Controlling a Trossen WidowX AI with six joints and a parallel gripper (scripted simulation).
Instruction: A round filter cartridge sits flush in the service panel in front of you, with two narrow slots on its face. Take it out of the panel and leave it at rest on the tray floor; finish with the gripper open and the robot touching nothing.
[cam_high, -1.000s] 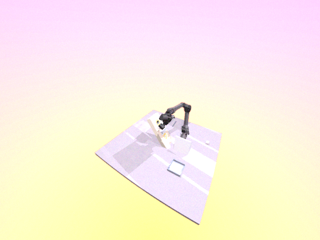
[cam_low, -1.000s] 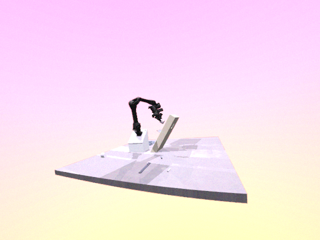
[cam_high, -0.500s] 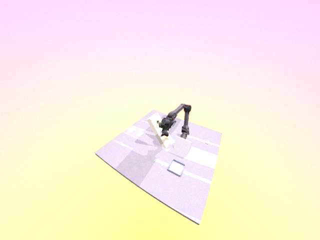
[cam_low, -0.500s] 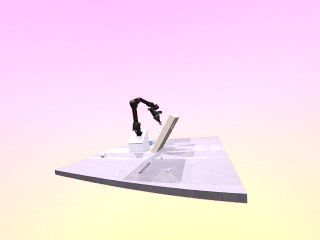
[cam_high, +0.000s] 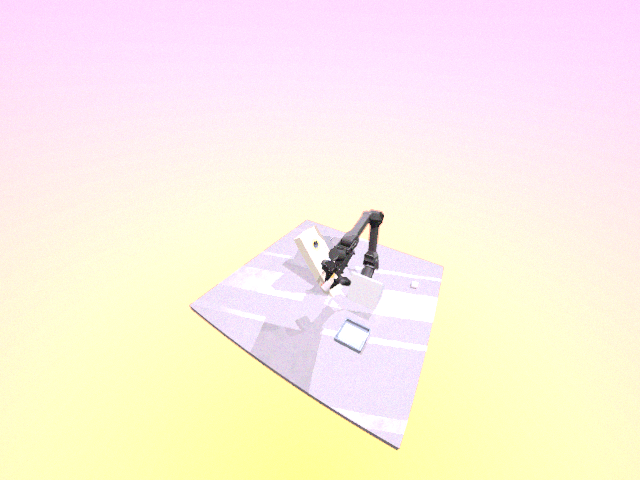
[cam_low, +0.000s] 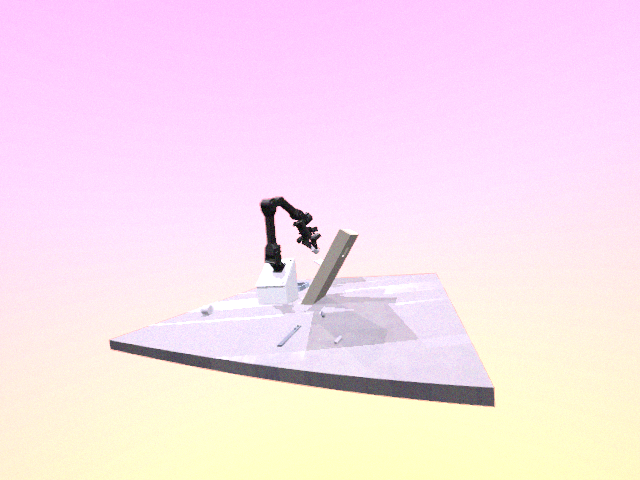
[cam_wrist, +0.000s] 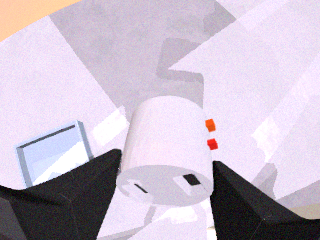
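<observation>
My gripper tip is now 19 cm past the tray, 2 cm to the right of it and 25 cm above it. From my gripper tip the other things lie so: round filter cartridge (right at my gripper tip).
</observation>
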